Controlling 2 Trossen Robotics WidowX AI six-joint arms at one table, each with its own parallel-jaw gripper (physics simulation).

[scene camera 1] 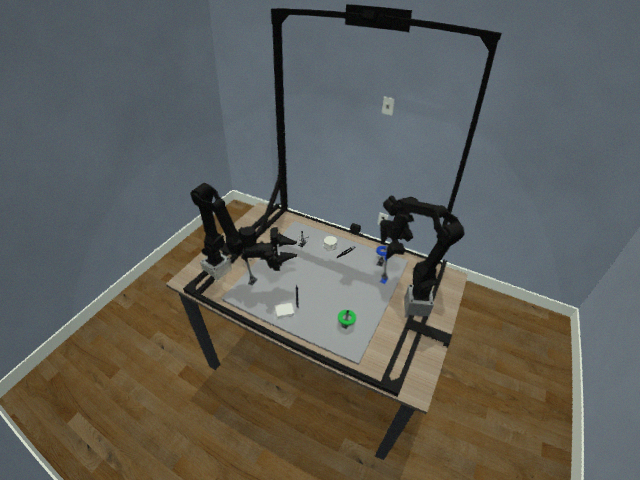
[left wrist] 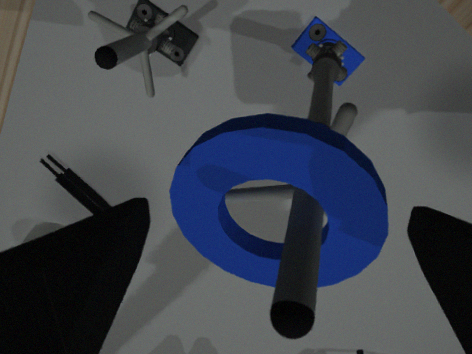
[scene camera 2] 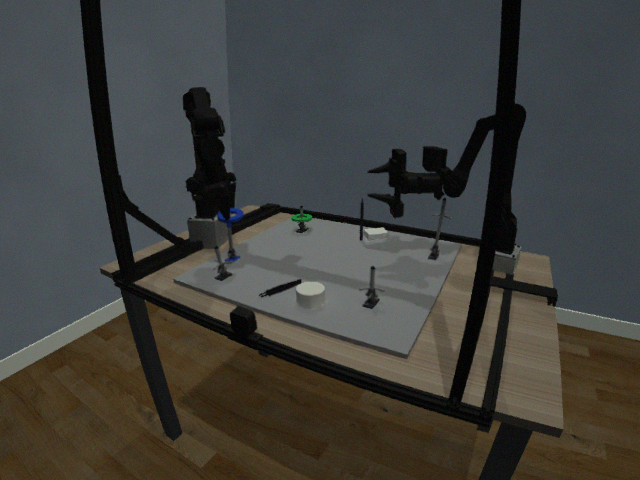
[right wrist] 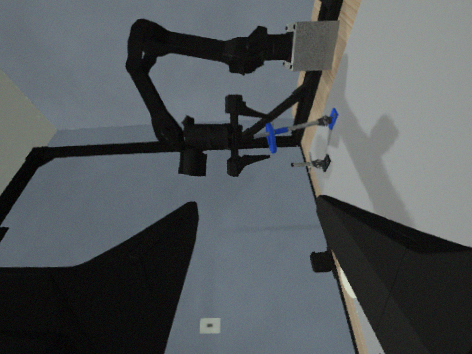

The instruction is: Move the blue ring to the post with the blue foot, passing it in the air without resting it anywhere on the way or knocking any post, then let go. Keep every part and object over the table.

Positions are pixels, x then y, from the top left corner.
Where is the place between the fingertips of my left gripper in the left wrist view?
At 278, 215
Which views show my right gripper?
Scene camera 1, scene camera 2 and the right wrist view only.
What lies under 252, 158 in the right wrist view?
My left gripper.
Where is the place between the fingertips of my right gripper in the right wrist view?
257, 206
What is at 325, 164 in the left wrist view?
A blue ring.
